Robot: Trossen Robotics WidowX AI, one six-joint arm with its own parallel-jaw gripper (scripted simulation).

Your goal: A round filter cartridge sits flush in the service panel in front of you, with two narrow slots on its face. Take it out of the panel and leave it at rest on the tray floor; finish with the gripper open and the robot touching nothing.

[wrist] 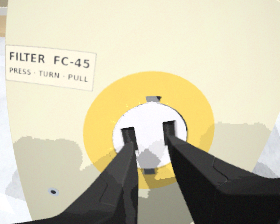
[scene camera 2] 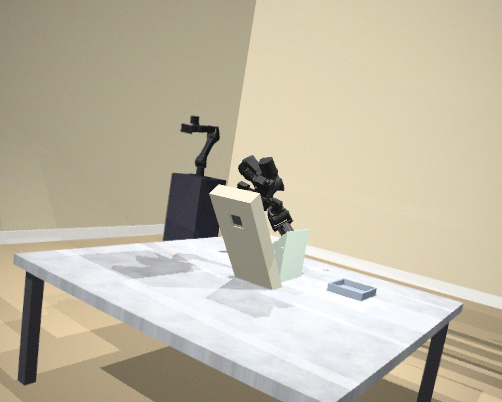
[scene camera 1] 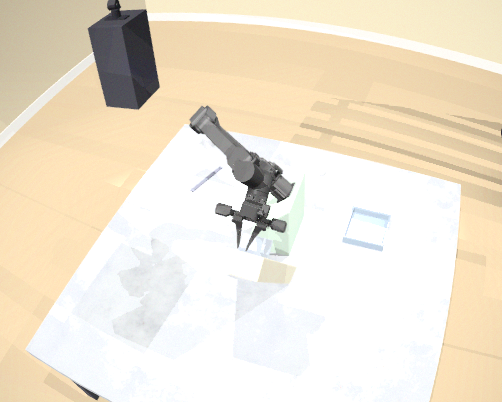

Scene:
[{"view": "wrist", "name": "gripper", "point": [151, 146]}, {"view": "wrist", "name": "round filter cartridge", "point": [148, 125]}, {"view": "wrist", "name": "service panel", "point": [75, 75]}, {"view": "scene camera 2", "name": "gripper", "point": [246, 211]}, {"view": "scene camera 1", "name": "gripper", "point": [241, 250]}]

